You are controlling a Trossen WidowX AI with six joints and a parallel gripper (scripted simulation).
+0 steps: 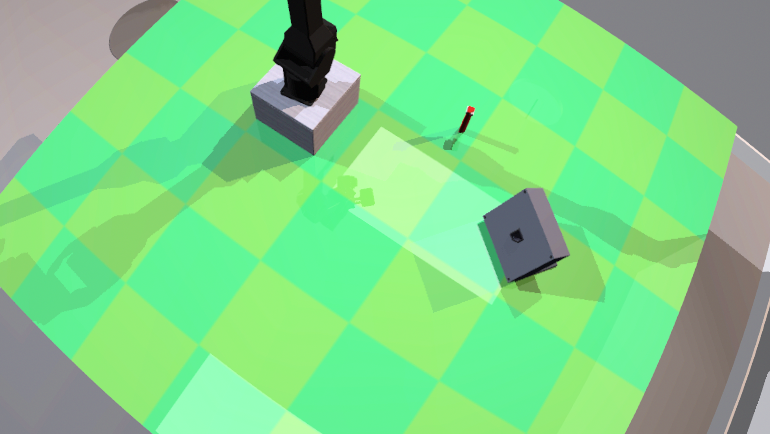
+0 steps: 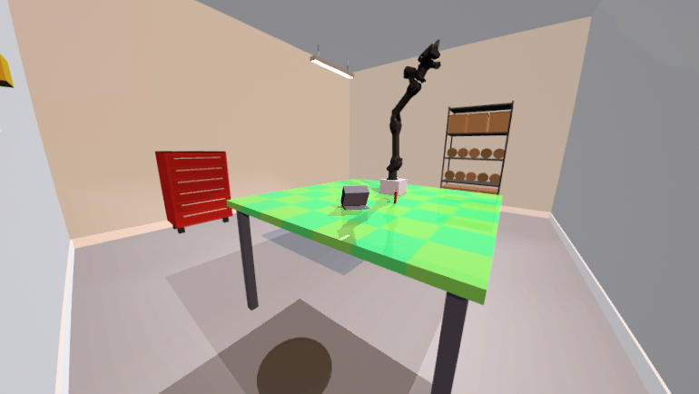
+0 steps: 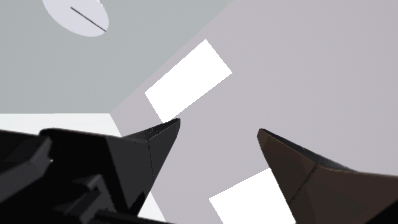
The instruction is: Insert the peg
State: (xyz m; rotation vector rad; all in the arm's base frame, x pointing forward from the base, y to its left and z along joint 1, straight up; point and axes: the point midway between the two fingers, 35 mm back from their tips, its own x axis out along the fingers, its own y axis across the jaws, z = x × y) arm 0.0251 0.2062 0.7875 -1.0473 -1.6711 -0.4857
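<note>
Right now my gripper tip is 86 cm above the red peg, 27 cm short of it and 11 cm to the left of it. From my gripper tip the other things lie so: panel (87 cm below, 45 cm ahead, 28 cm to the right).
</note>
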